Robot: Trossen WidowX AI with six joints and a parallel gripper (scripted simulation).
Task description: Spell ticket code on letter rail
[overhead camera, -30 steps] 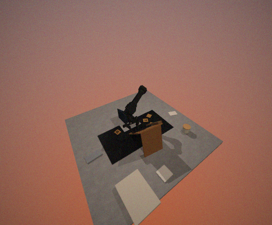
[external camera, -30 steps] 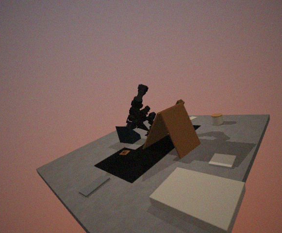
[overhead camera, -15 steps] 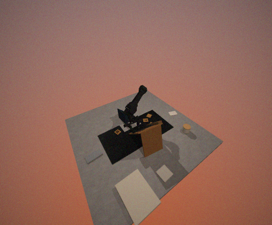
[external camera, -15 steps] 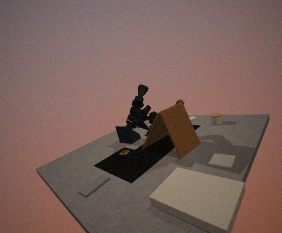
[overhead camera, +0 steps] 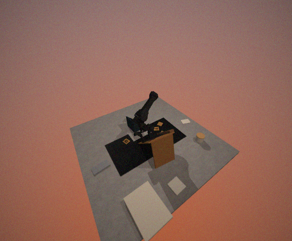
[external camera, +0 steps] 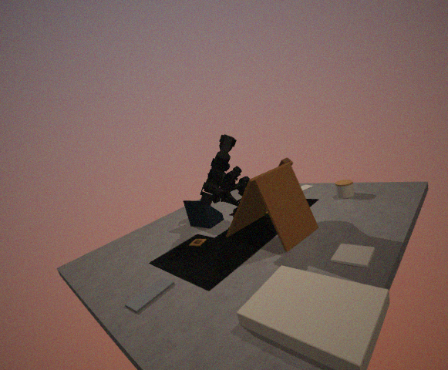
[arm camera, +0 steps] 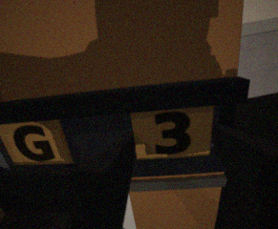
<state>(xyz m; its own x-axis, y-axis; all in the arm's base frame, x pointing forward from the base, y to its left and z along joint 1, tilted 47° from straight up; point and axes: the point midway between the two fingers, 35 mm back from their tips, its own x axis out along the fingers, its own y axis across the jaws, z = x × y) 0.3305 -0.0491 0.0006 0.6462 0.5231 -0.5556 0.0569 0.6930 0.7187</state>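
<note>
My gripper tip is 80 mm to the right of the white ticket, 70 mm above it and 50 mm past it. From my gripper tip the other things lie so: white pad (390 mm ahead, 150 mm below, 20 mm to the left); black mat (150 mm below, 140 mm behind, 50 mm to the left); flat grey plate (440 mm to the right, 150 mm below, 60 mm behind).
</note>
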